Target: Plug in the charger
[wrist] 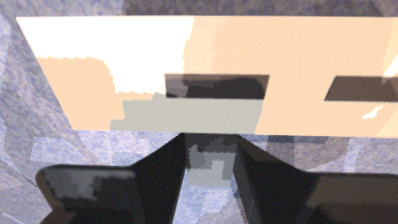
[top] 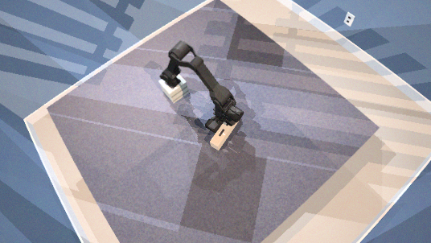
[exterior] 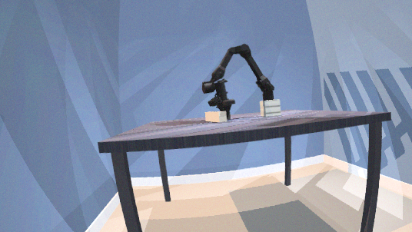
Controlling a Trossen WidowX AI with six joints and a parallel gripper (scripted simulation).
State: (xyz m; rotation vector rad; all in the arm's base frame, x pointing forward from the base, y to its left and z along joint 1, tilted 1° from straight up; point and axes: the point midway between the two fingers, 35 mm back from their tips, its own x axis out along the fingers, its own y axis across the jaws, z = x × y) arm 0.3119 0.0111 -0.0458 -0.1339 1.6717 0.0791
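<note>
The dark two-prong charger lies 20 mm ahead of my gripper tip and 10 mm above it.
</note>
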